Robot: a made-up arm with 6 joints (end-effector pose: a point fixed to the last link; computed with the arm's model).
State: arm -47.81 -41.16 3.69 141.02 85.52 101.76
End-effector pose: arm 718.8 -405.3 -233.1 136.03 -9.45 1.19
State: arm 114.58 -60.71 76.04 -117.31 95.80 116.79
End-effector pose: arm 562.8 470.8 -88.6 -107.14 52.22 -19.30
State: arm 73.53 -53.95 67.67 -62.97 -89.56 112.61
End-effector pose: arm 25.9 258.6 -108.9 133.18 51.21 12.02
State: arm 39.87 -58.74 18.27 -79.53 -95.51 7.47
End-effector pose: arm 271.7 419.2 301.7 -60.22 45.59 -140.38
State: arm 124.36 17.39 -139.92 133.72 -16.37 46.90
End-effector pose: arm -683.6 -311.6 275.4 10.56 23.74 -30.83
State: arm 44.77 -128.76 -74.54 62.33 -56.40 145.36
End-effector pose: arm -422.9 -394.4 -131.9 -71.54 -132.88 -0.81
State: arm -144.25 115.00 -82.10 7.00 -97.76 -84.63
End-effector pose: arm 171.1 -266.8 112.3 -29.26 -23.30 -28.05
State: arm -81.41 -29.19 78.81 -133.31 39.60 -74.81
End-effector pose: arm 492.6 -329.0 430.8 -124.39 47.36 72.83
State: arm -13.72 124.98 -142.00 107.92 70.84 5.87
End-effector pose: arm 481.8 -632.9 -220.5 -37.10 168.93 -31.75
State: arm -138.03 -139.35 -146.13 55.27 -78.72 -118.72
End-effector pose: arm 138.9 -80.1 484.8 -77.90 19.17 -115.67
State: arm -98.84 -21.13 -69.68 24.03 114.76 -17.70
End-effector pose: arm -44.1 41.7 -208.4 -99.01 -61.78 -8.13
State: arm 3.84 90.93 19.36 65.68 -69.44 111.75
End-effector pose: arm 370.9 541.8 669.1 -77.78 74.07 -68.11
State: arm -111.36 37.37 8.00 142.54 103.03 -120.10
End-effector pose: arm 493.3 -337.4 378.5 -141.99 -1.94 85.11
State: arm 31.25 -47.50 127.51 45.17 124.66 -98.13
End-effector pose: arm -124.5 192.0 582.6 -70.94 65.47 39.98
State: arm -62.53 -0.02 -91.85 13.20 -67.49 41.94
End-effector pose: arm 270.5 -266.6 -381.9 36.94 -4.34 77.80
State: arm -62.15 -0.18 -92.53 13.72 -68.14 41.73
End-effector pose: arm 268.4 -263.5 -383.2 36.91 -4.20 78.57
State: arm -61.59 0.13 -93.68 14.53 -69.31 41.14
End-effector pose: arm 268.6 -257.0 -383.3 36.34 -4.16 80.41
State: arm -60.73 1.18 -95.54 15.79 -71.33 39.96
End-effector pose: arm 272.0 -245.4 -381.0 34.89 -4.32 83.88
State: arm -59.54 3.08 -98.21 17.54 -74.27 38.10
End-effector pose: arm 277.3 -228.2 -376.2 32.37 -4.68 89.10
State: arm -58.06 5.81 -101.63 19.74 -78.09 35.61
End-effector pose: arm 282.0 -206.1 -369.1 28.77 -5.28 95.83
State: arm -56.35 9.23 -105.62 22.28 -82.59 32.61
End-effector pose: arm 283.2 -181.4 -360.4 24.21 -6.11 103.54
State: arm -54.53 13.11 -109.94 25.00 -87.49 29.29
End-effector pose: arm 278.6 -157.4 -351.4 18.98 -7.14 111.60
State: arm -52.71 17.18 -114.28 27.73 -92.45 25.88
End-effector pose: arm 268.5 -137.3 -343.3 13.50 -8.35 119.35
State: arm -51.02 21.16 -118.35 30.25 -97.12 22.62
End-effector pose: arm 254.8 -123.3 -336.6 8.16 -9.61 126.28
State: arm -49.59 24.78 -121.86 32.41 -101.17 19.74
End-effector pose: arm 240.8 -115.4 -331.5 3.39 -10.86 132.04
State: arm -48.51 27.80 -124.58 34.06 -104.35 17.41
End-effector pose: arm 229.3 -112.0 -327.5 -0.57 -11.98 136.41
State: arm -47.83 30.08 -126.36 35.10 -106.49 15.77
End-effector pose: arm 222.7 -110.7 -324.1 -3.58 -12.89 139.37
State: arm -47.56 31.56 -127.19 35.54 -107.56 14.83
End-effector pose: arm 221.2 -109.5 -321.3 -5.61 -13.54 140.99
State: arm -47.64 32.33 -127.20 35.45 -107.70 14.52
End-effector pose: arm 224.3 -107.6 -318.8 -6.78 -13.92 141.51
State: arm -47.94 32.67 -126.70 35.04 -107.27 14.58
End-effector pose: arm 230.4 -105.1 -316.3 -7.42 -14.14 141.35
